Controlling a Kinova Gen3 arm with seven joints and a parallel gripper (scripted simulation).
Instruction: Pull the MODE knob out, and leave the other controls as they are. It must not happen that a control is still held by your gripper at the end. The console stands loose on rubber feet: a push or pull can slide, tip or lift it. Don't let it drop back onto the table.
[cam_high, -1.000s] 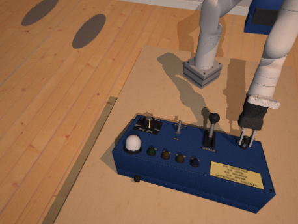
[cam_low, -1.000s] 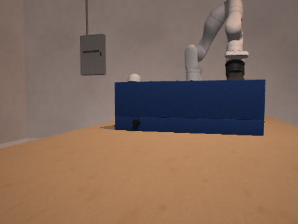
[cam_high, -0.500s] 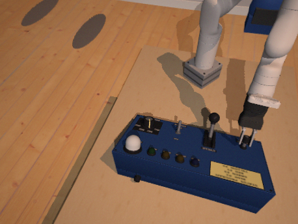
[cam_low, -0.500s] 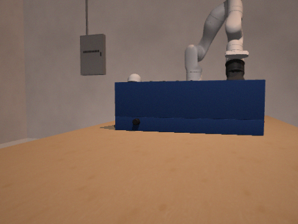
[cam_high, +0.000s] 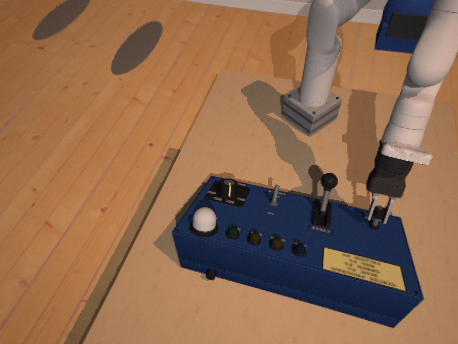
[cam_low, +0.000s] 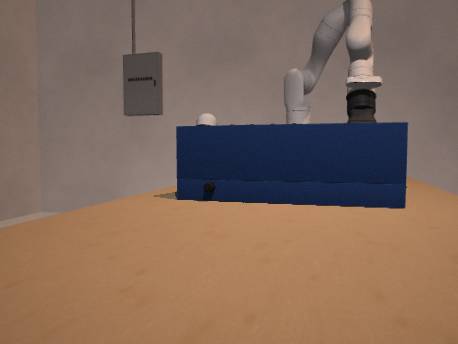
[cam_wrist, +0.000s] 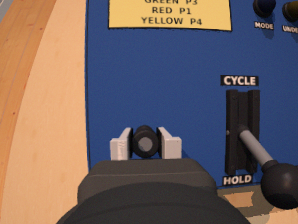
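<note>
Right now my hand is 3 cm past the cycle lever, 12 cm to the left of it and 1 cm above it. The rest, counted from my hand: mode knob: 1 cm below; then blue console: 2 cm ahead, 18 cm to the right, 4 cm below; then toggle switch: 2 cm behind, 24 cm to the right, 2 cm below.
</note>
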